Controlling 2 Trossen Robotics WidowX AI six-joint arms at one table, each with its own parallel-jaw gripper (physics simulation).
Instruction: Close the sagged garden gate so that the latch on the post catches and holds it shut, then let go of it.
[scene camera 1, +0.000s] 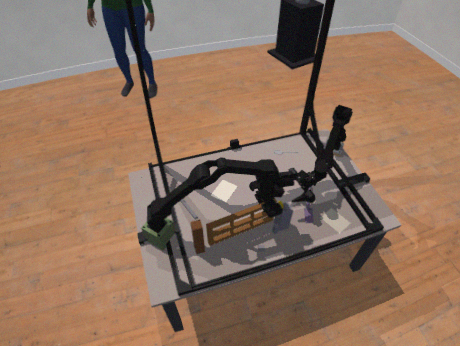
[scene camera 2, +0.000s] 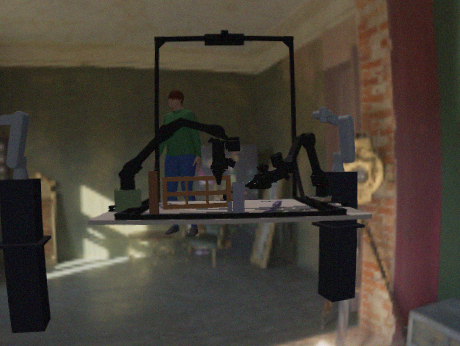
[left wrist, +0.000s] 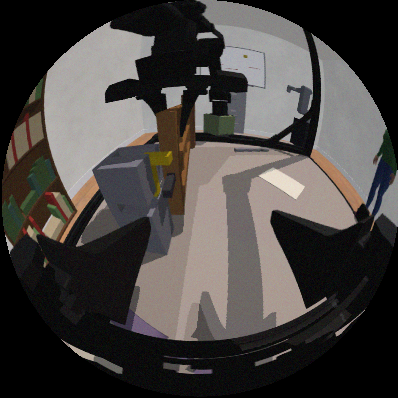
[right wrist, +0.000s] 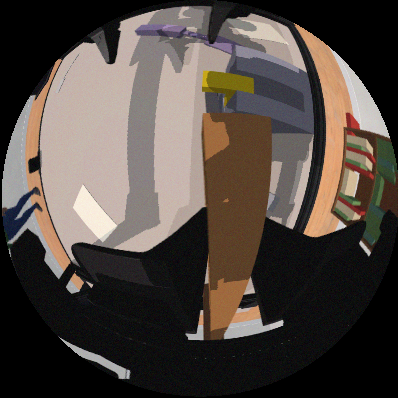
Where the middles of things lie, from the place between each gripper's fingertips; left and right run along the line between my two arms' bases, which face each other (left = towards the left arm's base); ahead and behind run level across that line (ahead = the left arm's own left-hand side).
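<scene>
From my right hand: yellow latch (right wrist: 212, 81) 20 mm ahead, 80 mm to the left, 20 mm below; wooden gate (scene camera 1: 253, 217) 10 mm behind, 90 mm to the right, 30 mm below; grey latch post (right wrist: 282, 91) 50 mm ahead, 70 mm to the left, 60 mm below.
Left hand 40 mm short of the yellow latch, 70 mm to the left of it. From my left hand: grey latch post 70 mm ahead, 80 mm to the right, 40 mm below; wooden gate 10 mm ahead, 240 mm to the right, 20 mm below.
</scene>
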